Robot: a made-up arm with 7 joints.
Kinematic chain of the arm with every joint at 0, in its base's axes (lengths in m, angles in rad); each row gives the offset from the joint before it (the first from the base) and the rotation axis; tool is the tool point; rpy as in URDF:
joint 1: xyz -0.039 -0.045 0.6 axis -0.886 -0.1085 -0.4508
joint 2: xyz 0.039 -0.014 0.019 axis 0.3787 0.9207 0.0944
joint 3: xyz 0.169 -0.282 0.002 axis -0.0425 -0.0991 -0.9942
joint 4: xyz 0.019 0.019 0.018 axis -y
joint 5: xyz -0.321 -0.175 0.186 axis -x
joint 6: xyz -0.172 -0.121 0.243 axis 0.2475 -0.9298 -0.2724
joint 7: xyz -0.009 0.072 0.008 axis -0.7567 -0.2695 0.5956
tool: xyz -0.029 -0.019 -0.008 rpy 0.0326 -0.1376 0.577
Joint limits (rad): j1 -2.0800..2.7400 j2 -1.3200..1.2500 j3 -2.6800..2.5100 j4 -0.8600..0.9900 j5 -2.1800..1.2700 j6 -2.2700..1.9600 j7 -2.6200..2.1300
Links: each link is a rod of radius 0.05 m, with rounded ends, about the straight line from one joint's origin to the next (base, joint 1, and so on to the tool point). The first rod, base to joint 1, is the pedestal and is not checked.
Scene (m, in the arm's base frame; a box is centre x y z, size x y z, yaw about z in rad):
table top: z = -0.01
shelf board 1: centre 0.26 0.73 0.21 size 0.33 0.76 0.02 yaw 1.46
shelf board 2: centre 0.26 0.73 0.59 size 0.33 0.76 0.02 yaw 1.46
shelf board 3: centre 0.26 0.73 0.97 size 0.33 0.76 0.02 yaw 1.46
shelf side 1: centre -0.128 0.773 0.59 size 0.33 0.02 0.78 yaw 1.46
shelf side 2: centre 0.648 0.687 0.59 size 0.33 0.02 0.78 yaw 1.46
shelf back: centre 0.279 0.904 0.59 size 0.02 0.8 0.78 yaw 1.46
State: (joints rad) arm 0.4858 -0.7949 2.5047 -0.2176 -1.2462 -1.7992 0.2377
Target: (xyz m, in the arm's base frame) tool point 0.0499 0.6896 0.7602
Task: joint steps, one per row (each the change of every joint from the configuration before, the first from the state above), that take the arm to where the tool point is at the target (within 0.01 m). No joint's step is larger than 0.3 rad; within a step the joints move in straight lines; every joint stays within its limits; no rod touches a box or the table.
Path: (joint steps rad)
1: 0.1548 0.2738 -0.2533 0.0279 0.2211 0.0025 -0.0399
2: 0.1547 0.2738 -0.2534 0.0278 0.2210 0.0025 -0.0399
3: 0.1548 0.2738 -0.2533 0.0279 0.2211 0.0026 -0.0399
4: 0.1548 0.2737 -0.2533 0.0279 0.2210 0.0025 -0.0399
5: 0.2291 -0.0967 0.0296 -0.2513 0.0977 0.0131 -0.0430
6: 0.2290 -0.0967 0.0296 -0.2513 0.0977 0.0131 -0.0431
7: 0.2291 -0.0967 0.0296 -0.2513 0.0976 0.0131 -0.0431

